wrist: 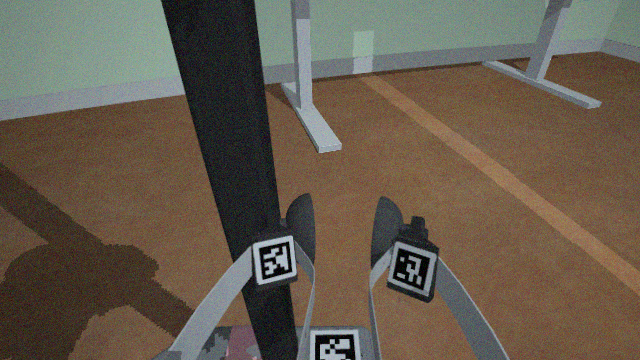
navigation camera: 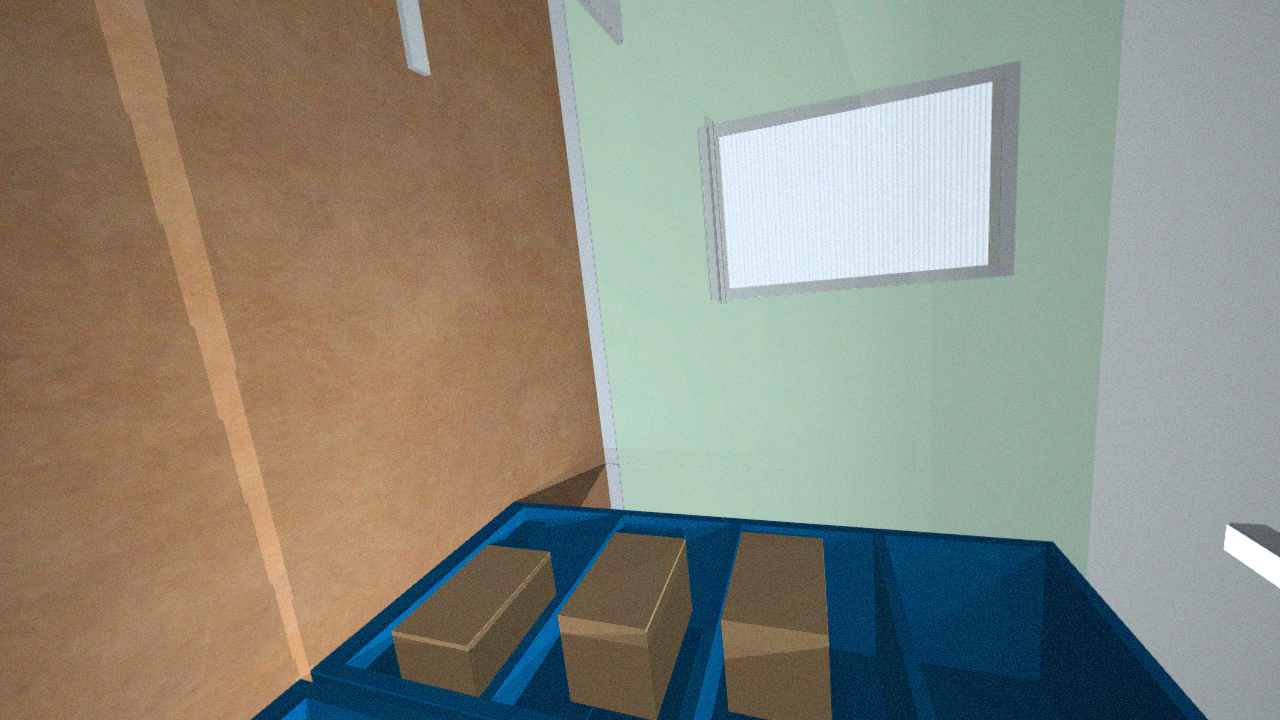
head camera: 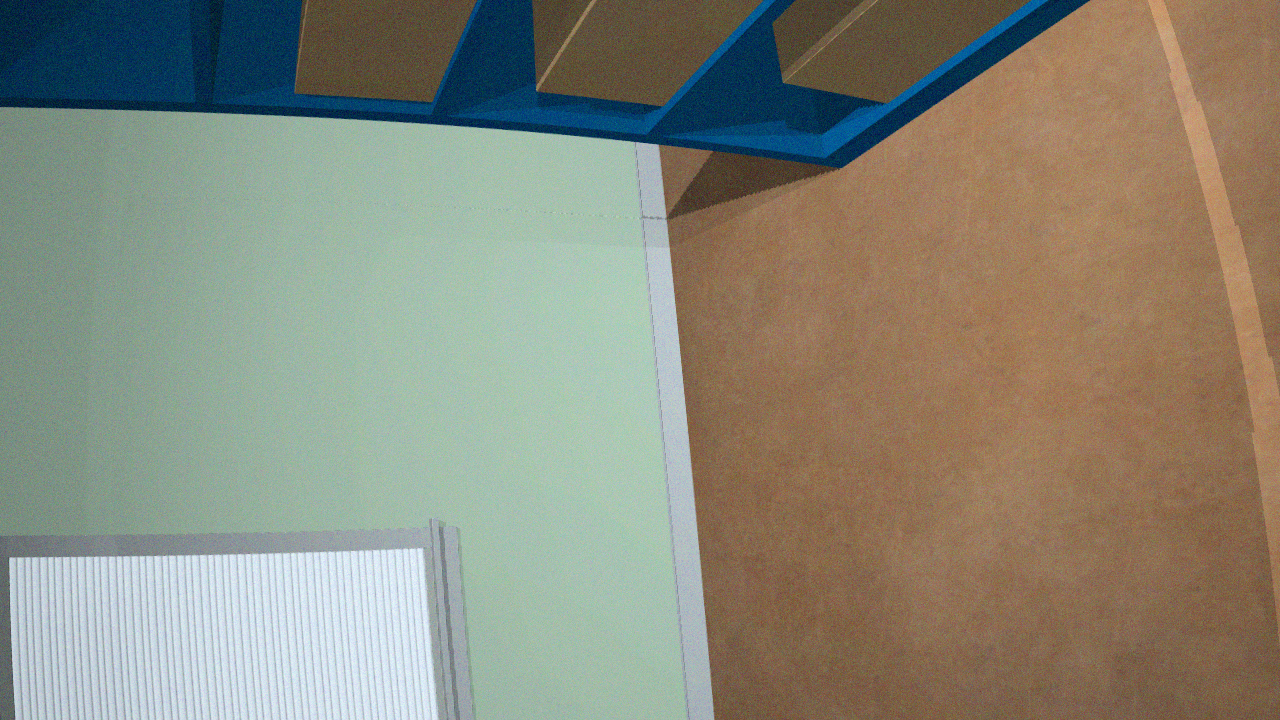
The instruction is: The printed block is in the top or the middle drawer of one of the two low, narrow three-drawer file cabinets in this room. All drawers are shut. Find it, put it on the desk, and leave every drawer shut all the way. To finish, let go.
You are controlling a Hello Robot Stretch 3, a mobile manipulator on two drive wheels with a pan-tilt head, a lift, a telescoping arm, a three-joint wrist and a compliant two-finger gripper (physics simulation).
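Frame: origin at the robot's base, x ahead, y left, z up, level; millimetres.
Seen in the pictures: gripper, fingertip midpoint: (wrist: 343,220).
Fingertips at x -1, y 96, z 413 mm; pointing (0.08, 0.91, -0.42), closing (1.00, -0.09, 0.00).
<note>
A point is followed by its place in that frame.
My gripper (wrist: 343,220) @[z 413, x -1, y 96 mm] shows in the wrist view, low over the brown floor, with its two fingertips apart; it is open with no object between them. Two pale T-shaped legs of a desk (wrist: 303,65) @[z 205, x -80, y 1156 mm] stand against the green wall ahead of it; the desk top does not show in that view. In the navigation view a pale foot (navigation camera: 412,40) lies at the top, and a grey corner (navigation camera: 610,17) @[z 720, x 1240, y 1223 mm] juts in beside it, perhaps the desk's top. The printed block and the two file cabinets do not show in any view.
A blue shelf unit (head camera: 546,122) @[z 754, x 1787, y -376 mm] (navigation camera: 895,534) @[z 1482, x 1794, y -369 mm] holds brown boxes (head camera: 384,53) @[z 1112, x 1618, y -442 mm] (navigation camera: 774,582) @[z 1120, x 1525, y -470 mm]. A window (head camera: 223,635) @[z 1432, x 2454, y 883 mm] (navigation camera: 859,188) @[z 1496, x 2398, y 1068 mm] is in the green wall. A black post (wrist: 225,115) stands left of the gripper. A white bar (navigation camera: 1253,548) @[z 2078, x 1391, y -245 mm] is at the navigation view's right edge.
</note>
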